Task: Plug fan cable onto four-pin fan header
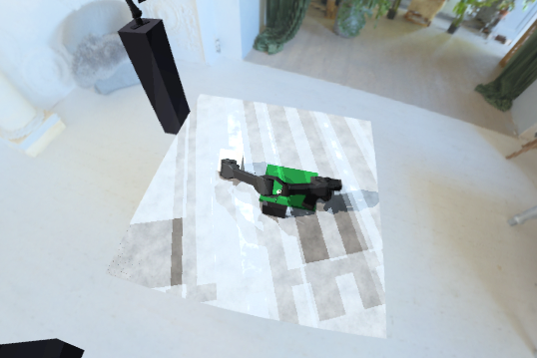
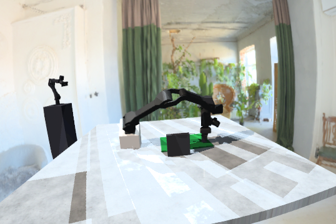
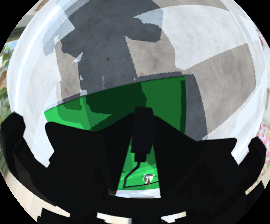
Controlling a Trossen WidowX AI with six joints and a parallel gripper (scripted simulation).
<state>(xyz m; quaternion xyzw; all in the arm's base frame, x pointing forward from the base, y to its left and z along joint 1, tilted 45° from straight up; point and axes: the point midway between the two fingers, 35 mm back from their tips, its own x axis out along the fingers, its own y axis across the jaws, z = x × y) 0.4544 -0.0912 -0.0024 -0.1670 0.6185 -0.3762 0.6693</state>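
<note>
My gripper tip is 17 cm past the white header, 1 cm to the right of it and 2 cm above it. Round my gripper tip: dark plug (1 cm behind, 1 cm above); green board (12 cm behind, 7 cm to the left, 4 cm below); black fan (18 cm behind, 11 cm to the right, 4 cm above).
</note>
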